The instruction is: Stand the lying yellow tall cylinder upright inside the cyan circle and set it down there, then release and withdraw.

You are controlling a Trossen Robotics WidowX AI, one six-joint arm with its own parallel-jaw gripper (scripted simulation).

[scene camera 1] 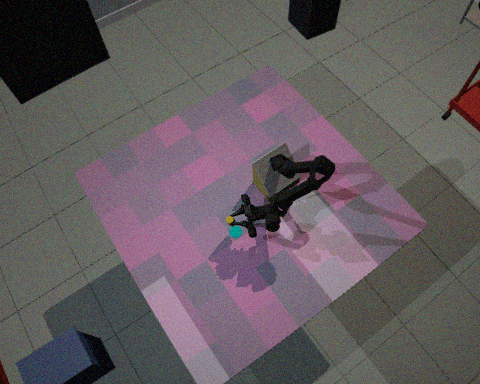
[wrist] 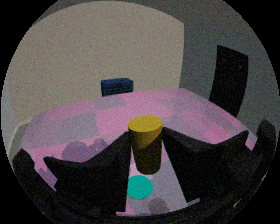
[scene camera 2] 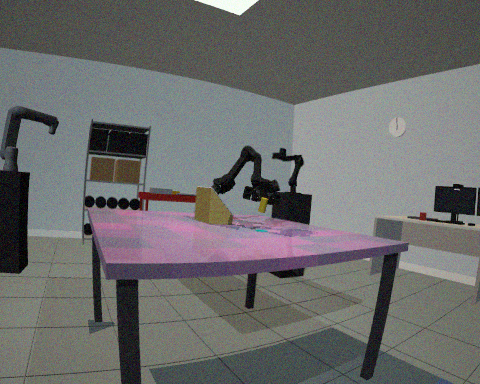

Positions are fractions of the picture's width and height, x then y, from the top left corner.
Scene:
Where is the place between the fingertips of my gripper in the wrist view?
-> At 0.52,0.60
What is my gripper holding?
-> A yellow tall cylinder.

